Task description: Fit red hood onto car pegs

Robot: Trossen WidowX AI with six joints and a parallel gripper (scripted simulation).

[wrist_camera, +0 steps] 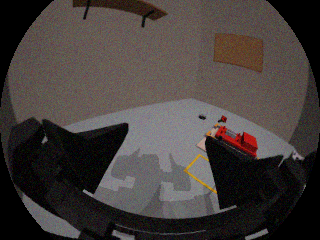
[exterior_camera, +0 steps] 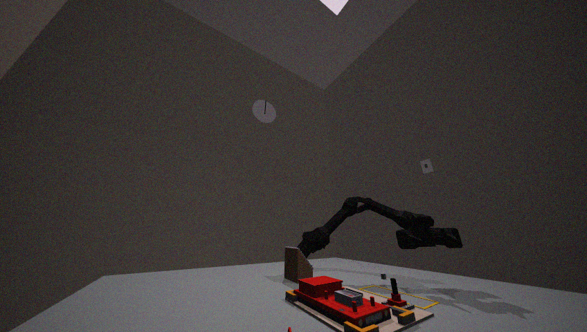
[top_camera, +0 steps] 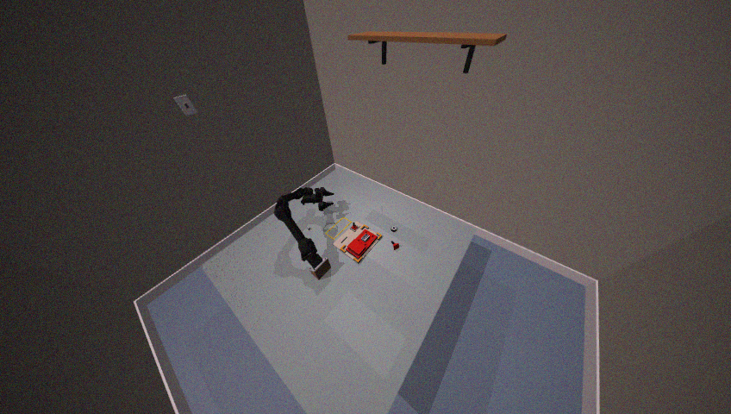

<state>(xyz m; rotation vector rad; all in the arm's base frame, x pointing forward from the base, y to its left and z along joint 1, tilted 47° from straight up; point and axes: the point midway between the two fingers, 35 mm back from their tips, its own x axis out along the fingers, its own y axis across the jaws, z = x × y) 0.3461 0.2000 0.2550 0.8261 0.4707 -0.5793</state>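
Right now my gripper tip is 120 mm past the red hood, 360 mm to the left of it and 100 mm above it. Round my gripper tip: grey wheel: 170 mm ahead, 420 mm to the right, 130 mm below; grey engine block: 30 mm behind, 340 mm to the right, 120 mm below.
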